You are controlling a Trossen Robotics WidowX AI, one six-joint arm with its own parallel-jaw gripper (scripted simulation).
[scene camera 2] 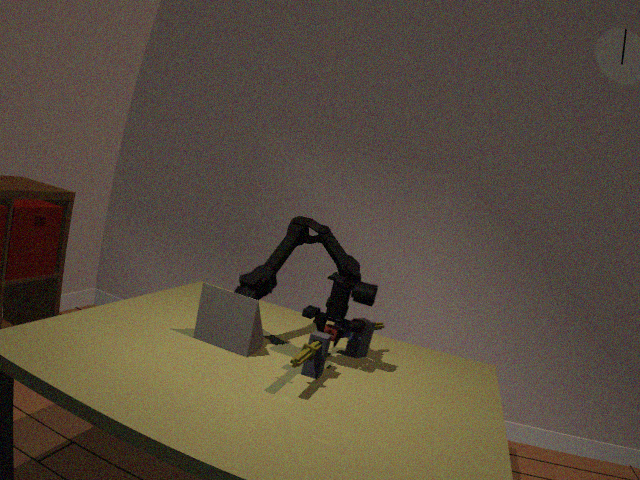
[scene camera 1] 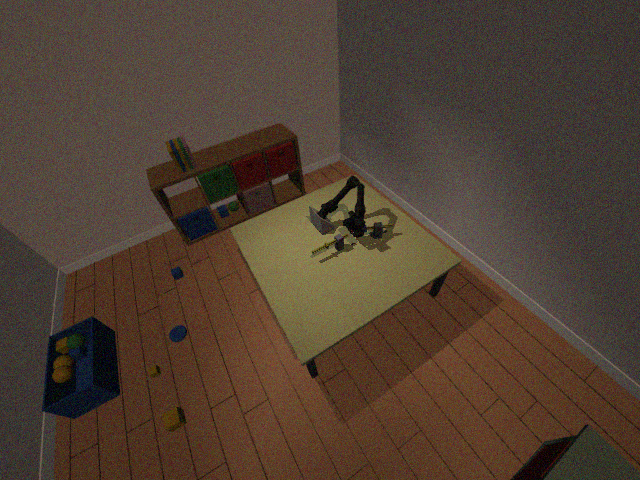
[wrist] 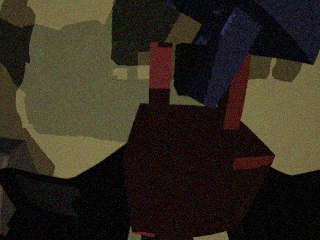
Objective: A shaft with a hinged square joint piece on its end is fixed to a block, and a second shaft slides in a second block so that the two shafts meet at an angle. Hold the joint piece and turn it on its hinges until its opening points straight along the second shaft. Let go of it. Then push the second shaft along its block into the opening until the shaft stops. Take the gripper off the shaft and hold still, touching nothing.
The pictures show: the gripper and a block.
The gripper also shows in the wrist view.
